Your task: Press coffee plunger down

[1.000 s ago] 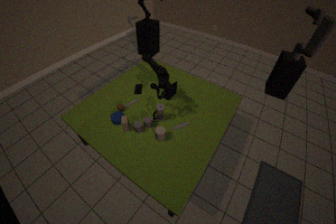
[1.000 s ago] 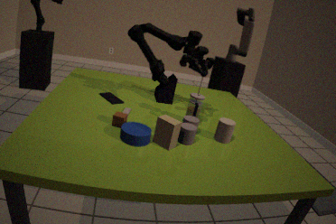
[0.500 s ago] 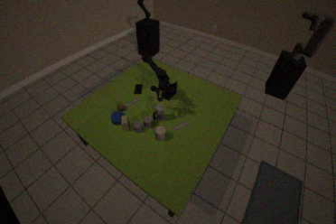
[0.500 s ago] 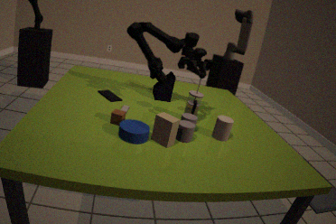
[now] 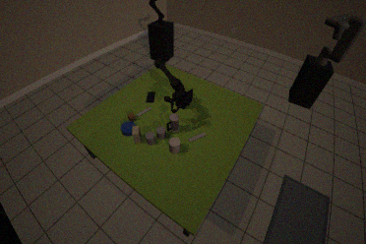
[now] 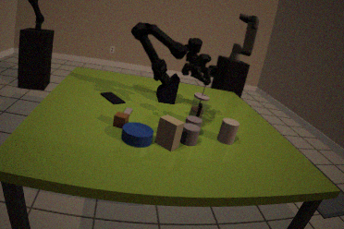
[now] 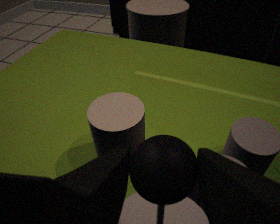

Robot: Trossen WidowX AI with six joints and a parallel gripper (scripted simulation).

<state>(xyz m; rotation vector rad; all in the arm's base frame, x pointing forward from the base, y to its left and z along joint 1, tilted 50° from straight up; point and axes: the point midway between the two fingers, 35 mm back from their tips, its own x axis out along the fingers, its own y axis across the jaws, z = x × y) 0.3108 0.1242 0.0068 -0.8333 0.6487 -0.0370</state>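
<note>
The coffee press is 1 cm to the right of my gripper tip and 11 cm below it. The rest, counted from my gripper tip: blue disc (18 cm ahead, 32 cm to the right, 20 cm below); flat black slab (24 cm behind, 40 cm to the right, 22 cm below).
</note>
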